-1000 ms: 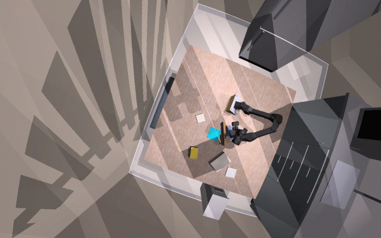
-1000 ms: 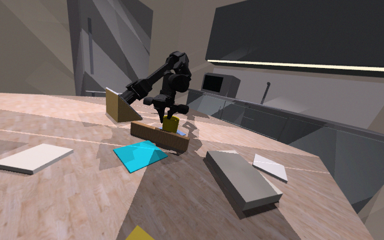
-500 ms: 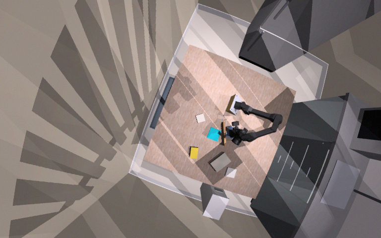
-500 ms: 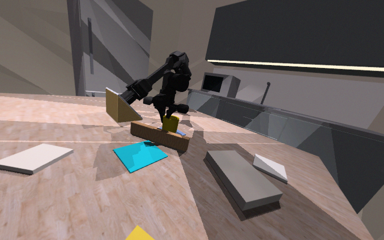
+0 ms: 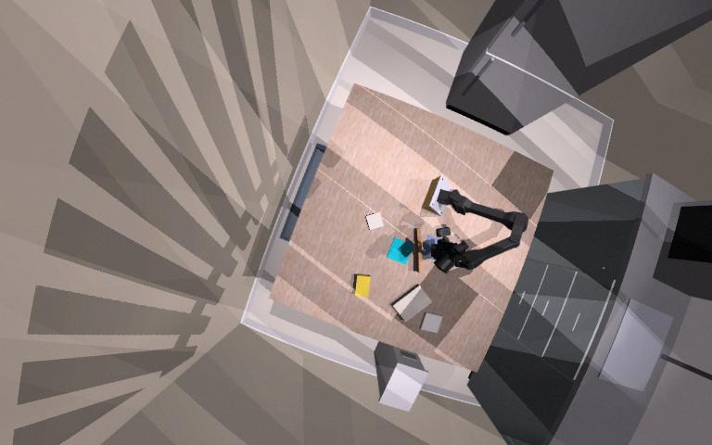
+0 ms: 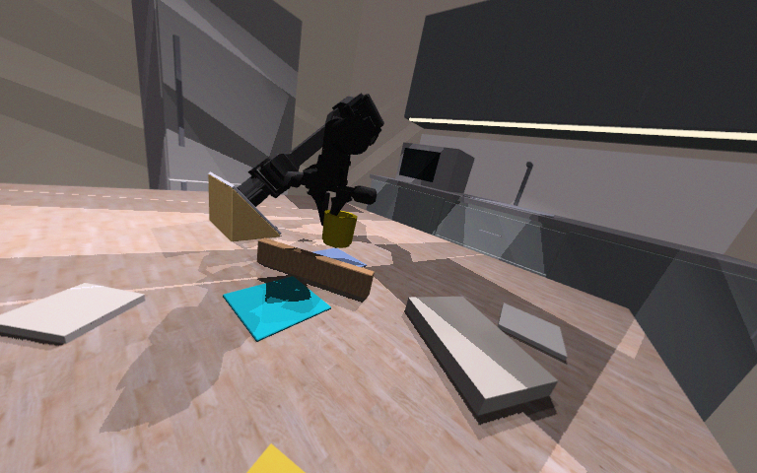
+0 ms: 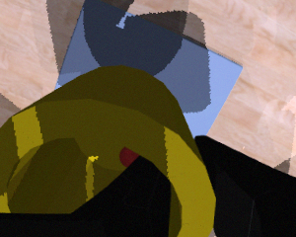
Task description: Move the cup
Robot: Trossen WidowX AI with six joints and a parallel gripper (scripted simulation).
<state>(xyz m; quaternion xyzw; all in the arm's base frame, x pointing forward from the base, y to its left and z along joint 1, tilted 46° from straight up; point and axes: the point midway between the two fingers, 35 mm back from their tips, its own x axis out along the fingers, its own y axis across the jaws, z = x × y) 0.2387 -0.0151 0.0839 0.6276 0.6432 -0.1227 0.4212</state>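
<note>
The cyan pad lies 8 cm ahead of my gripper tip, 16 cm to the right of it and 9 cm below it. From my gripper tip the other things lie so: blue marble: 2 cm ahead, 1 cm to the left, 2 cm below; cup: 2 cm ahead, 1 cm to the left; red marble: 2 cm ahead, 2 cm to the left, 2 cm below.
</note>
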